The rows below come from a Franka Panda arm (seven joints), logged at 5 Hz.
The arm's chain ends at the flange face. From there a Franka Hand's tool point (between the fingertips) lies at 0.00 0.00 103.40 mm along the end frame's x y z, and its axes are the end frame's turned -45 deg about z.
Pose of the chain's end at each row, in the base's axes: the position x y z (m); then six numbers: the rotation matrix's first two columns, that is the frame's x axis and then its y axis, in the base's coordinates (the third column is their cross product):
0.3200, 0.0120, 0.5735, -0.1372, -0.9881, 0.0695, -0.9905, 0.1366, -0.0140
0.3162, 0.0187, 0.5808, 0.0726, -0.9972, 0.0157, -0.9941, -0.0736, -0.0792
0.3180, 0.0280, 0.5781, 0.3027, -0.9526, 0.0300, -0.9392, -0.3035, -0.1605
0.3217, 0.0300, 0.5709, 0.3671, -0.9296, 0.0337, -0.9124, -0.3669, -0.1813
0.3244, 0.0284, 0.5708, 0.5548, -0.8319, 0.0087, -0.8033, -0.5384, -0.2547
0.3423, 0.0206, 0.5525, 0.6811, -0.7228, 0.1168, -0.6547, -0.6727, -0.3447
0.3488, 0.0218, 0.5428, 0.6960, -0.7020, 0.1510, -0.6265, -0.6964, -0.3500
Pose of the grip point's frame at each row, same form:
0.3204, 0.0047, 0.4704, 0.6034, -0.7953, 0.0590, -0.7974, -0.6021, 0.0392
0.3245, 0.0177, 0.4777, 0.7543, -0.6531, 0.0671, -0.6516, -0.7572, -0.0449
0.3348, 0.0301, 0.4761, 0.8782, -0.4590, 0.1347, -0.4501, -0.8882, -0.0923
0.3404, 0.0337, 0.4693, 0.9047, -0.3979, 0.1520, -0.3856, -0.9168, -0.1044
0.3468, 0.0423, 0.4708, 0.9603, -0.2075, 0.1863, -0.1757, -0.9689, -0.1739
0.3762, 0.0370, 0.4562, 0.9446, -0.0354, 0.3263, 0.0187, -0.9868, -0.1611
0.3851, 0.0372, 0.4472, 0.9351, -0.0040, 0.3543, 0.0491, -0.9888, -0.1407

